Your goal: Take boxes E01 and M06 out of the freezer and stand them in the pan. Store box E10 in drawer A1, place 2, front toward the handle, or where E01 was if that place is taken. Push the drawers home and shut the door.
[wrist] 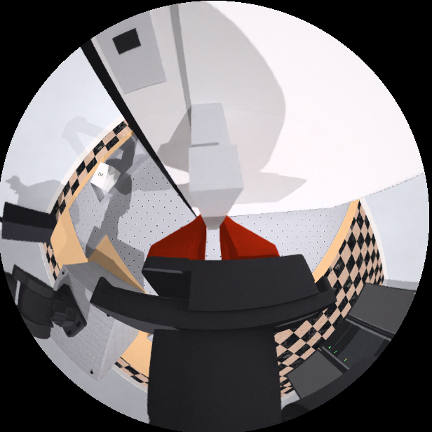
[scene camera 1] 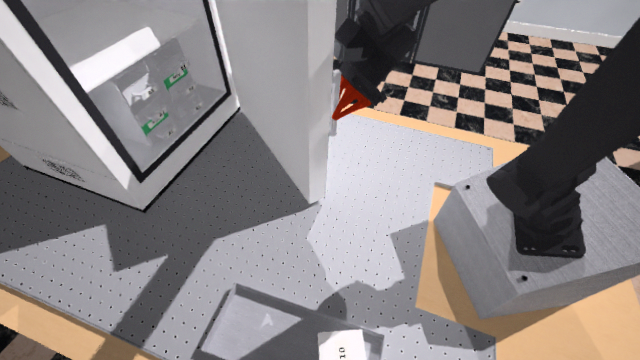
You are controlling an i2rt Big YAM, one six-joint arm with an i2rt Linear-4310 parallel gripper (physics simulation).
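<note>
My gripper [scene camera 1: 337, 113] [wrist: 212, 216] is shut on the door handle [scene camera 1: 333, 128] [wrist: 215, 170], a pale bar on the outer face of the freezer door [scene camera 1: 280, 75] [wrist: 345, 125]. The door stands wide open. The white freezer [scene camera 1: 75, 130] stands at the left in the scene view. Inside are clear drawer fronts with small labels, two of them green [scene camera 1: 176, 77] [scene camera 1: 155, 122]; the lettering is too small to read surely. A white box [scene camera 1: 342, 345] [wrist: 101, 175], its label ending in "10", is at the grey pan [scene camera 1: 240, 320]; the scene view cuts off its lower part.
The arm's metal base block [scene camera 1: 470, 260] [wrist: 95, 340] stands on the right in the scene view. The perforated board [scene camera 1: 370, 170] lies between door, pan and base. Dark cabinets [scene camera 1: 460, 37] [wrist: 382, 305] stand on the checkered floor beyond the table.
</note>
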